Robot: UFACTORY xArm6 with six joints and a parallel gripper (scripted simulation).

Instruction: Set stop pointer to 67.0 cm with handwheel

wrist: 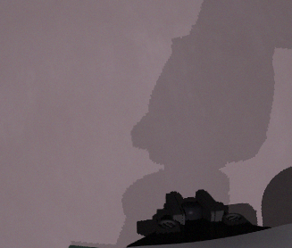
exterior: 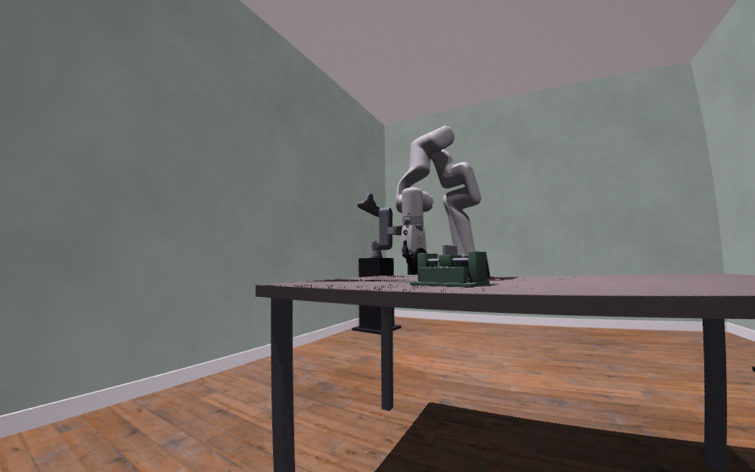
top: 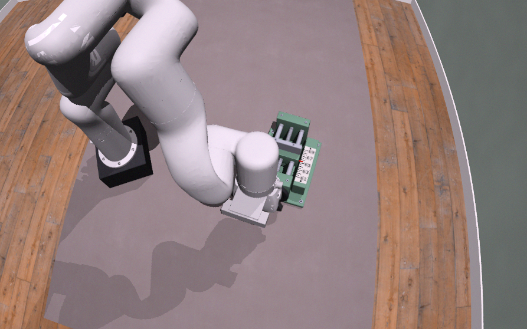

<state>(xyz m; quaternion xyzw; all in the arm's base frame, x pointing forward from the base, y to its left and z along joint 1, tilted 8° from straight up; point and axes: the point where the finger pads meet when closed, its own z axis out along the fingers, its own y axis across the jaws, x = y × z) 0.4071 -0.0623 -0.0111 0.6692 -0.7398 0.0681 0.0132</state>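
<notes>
My hand is 10 mm short of the black handwheel, 20 mm to the right of it and 10 mm below it. Also, from my hand: stop block 50 mm ahead, 150 mm to the left, 40 mm above.
</notes>
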